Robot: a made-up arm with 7 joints.
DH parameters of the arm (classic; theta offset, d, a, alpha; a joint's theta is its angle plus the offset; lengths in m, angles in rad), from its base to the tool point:
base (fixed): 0 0.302 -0.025 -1.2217
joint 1: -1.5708 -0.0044 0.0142 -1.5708
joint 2: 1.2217 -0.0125 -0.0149 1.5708
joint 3: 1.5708 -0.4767 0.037 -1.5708
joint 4: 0 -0.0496 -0.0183 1.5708
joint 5: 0 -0.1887 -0.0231 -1.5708
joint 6: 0 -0.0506 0.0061 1.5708
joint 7: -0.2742 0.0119 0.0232 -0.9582
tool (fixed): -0.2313 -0.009 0 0
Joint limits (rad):
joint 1: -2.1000..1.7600
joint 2: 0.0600..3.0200
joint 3: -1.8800..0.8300
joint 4: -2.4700..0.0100
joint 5: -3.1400..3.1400
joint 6: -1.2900..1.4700
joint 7: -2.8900..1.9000
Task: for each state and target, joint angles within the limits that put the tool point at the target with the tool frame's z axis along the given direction. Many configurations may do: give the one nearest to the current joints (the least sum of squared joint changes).
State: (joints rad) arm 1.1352 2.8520 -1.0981 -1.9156 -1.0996 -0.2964 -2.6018
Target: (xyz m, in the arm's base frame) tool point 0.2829 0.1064 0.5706 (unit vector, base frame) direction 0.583 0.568 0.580
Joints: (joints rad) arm 0.4813 3.0200 -0.2652 -2.4700 -1.9465 0.3720 -2.3519
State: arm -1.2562 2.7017 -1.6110 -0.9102 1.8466 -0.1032 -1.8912
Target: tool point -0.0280 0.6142 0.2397 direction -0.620 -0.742 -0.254
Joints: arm -0.7187 1.7971 -1.8800 -0.9663 1.0705 -0.7371 -2.5287
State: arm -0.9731 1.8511 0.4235 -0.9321 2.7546 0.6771 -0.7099
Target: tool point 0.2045 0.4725 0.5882 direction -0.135 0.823 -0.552
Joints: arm -1.1866 1.5076 0.1417 -0.8530 2.5090 0.4816 -0.7558
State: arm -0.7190 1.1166 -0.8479 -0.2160 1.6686 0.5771 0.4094
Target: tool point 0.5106 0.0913 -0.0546 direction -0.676 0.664 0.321
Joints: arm -0.9773 0.4278 -0.9566 -0.0347 1.4694 0.0497 0.1763
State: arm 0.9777 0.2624 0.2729 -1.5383 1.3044 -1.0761 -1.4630
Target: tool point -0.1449 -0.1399 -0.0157 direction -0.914 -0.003 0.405
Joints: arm 0.8030 0.0600 -0.4587 -2.1864 1.3533 -1.0579 -1.6605
